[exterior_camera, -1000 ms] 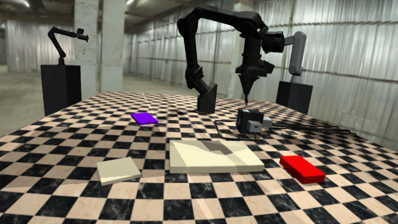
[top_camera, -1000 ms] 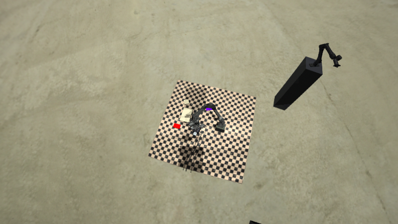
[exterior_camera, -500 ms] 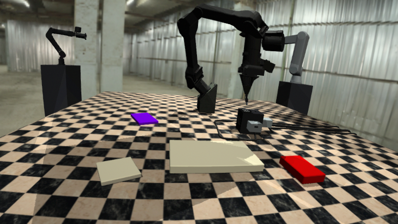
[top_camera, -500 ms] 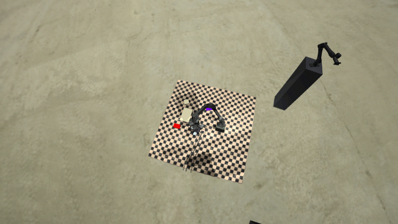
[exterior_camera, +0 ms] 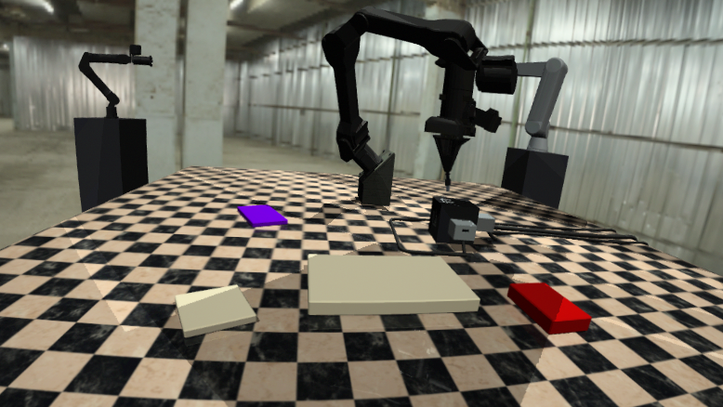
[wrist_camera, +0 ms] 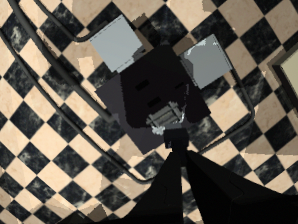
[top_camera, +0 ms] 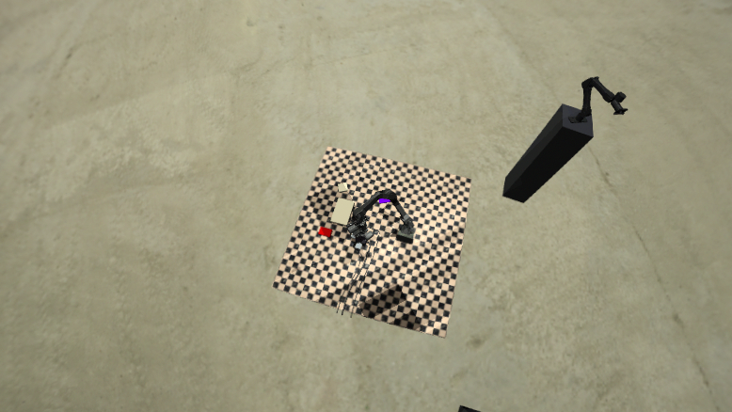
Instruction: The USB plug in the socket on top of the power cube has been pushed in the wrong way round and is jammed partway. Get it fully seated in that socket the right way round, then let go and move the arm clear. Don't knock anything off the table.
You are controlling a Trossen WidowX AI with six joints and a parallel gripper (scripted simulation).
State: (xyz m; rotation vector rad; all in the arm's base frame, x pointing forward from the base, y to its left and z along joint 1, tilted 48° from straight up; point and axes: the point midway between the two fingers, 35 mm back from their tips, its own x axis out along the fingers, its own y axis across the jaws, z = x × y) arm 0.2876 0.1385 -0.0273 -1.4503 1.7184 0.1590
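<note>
Right now the usb plug is 2 cm below my gripper tip. From my gripper tip the other things lie so: large cream slab 23 cm ahead, 14 cm to the right, 13 cm below; red block 29 cm ahead, 6 cm to the left, 12 cm below; purple tile 6 cm behind, 37 cm to the right, 13 cm below.
</note>
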